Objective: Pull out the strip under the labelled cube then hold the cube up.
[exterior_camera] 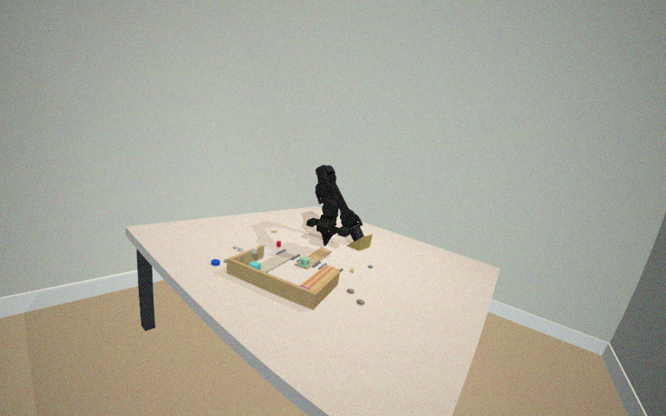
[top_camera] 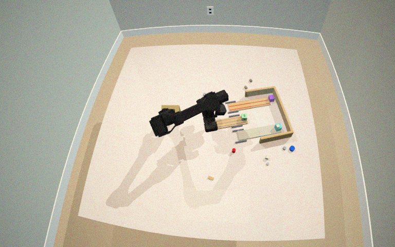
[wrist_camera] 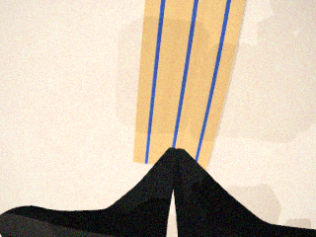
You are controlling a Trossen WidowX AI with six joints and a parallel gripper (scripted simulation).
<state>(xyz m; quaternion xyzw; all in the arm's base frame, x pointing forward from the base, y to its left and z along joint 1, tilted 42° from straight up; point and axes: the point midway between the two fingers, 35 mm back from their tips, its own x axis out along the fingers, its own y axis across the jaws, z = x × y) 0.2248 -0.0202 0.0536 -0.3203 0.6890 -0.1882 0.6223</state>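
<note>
My gripper tip is now 90 mm short of the blue-lined strip, 30 mm above it and 20 mm to the right of it. The rest, counted from my gripper tip: blue cylinder: 450 mm ahead, 140 mm to the right, 30 mm below; then red cylinder: 150 mm to the right, 130 mm ahead, 20 mm below.
</note>
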